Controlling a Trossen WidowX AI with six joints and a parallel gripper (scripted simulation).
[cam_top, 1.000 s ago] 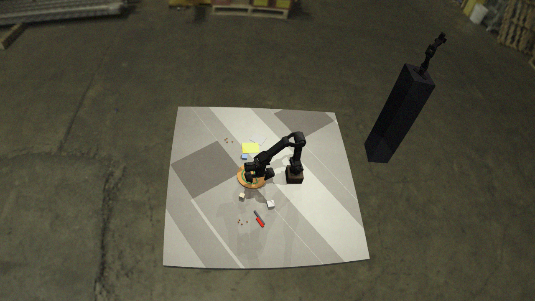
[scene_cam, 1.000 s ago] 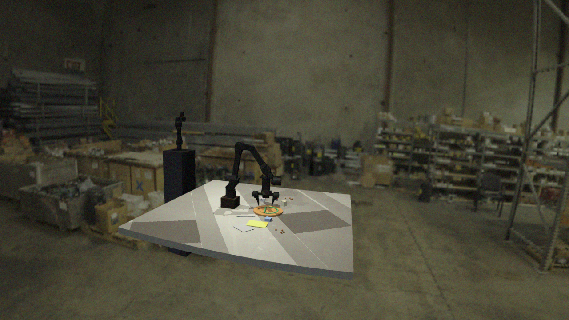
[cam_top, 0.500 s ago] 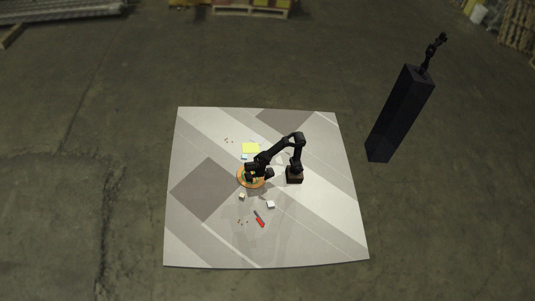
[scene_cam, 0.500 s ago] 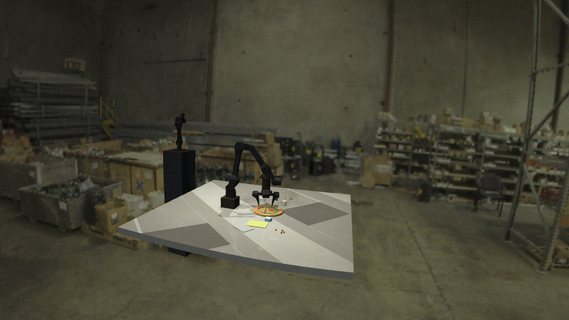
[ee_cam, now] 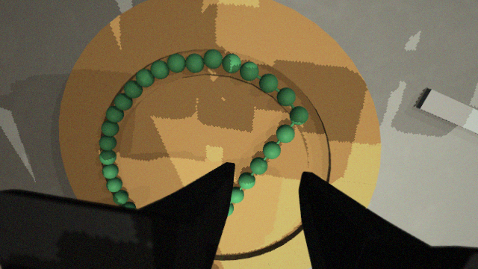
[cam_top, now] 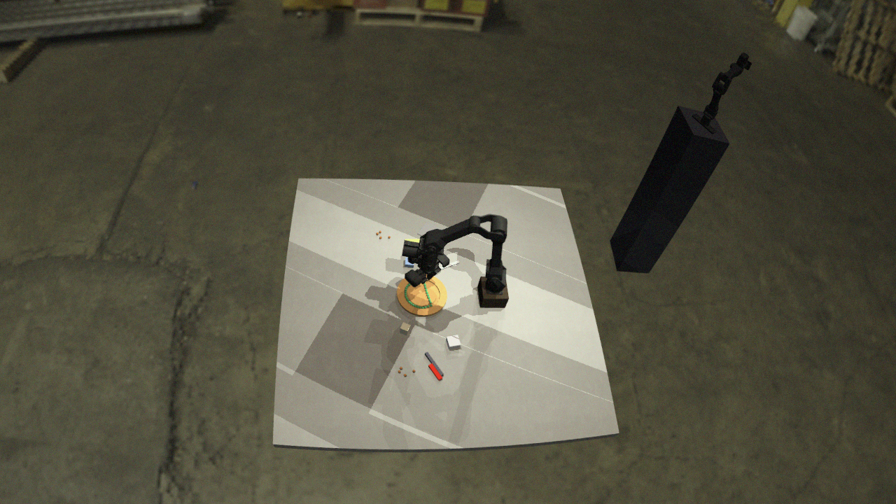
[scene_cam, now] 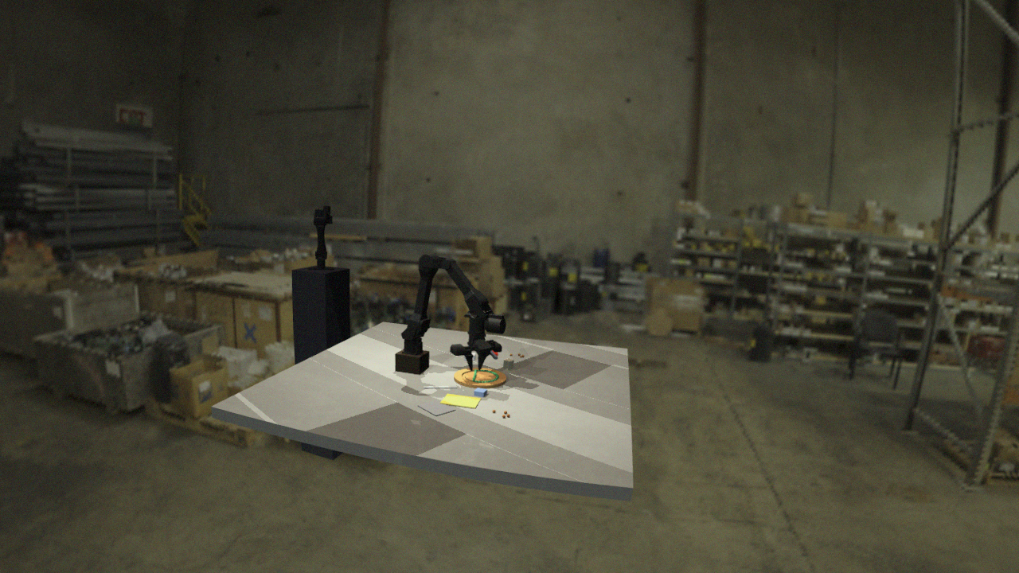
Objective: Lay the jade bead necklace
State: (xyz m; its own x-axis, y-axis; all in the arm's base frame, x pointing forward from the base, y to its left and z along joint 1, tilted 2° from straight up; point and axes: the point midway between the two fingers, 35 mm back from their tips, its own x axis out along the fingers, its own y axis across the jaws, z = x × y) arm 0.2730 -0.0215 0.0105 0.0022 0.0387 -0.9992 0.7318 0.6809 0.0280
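The blue block is 11 cm to the right of my gripper tip, 6 cm ahead of it and 4 cm below it. The rest, counted from my gripper tip: yellow pad (20 cm to the right, 4 cm below, 2 cm ahead); white strip (12 cm to the right, 9 cm behind, 4 cm below); cream cube (21 cm to the left, 7 cm ahead, 3 cm below).
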